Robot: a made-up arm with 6 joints. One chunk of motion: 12 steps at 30 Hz.
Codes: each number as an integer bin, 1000 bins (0 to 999) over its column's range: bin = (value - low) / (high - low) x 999, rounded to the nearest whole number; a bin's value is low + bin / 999 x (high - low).
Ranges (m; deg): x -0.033..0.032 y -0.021..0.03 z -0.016..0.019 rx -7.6..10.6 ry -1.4..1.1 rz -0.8..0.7
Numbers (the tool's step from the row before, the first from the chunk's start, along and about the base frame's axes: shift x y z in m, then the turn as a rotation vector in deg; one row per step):
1: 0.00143 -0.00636 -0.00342 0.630 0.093 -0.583
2: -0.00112 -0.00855 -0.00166 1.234 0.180 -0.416
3: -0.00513 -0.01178 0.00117 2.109 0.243 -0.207
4: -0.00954 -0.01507 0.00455 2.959 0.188 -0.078
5: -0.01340 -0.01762 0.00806 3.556 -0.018 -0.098
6: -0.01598 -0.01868 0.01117 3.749 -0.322 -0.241
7: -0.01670 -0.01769 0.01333 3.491 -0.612 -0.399
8: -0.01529 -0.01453 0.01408 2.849 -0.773 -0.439
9: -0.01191 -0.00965 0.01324 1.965 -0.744 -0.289
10: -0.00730 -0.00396 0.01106 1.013 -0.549 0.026
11: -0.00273 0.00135 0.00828 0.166 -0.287 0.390
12: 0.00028 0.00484 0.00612 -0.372 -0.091 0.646
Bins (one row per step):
1: 529 287 359 452 597 145
2: 490 244 409 485 631 256
3: 428 181 490 533 657 395
4: 361 116 587 580 635 481
5: 301 66 687 612 552 468
6: 262 45 776 623 431 372
7: 251 65 837 609 315 267
8: 272 127 859 574 251 240
9: 324 222 835 525 262 340
10: 395 334 772 473 340 550
11: 465 438 693 426 445 793
12: 511 506 631 397 523 963

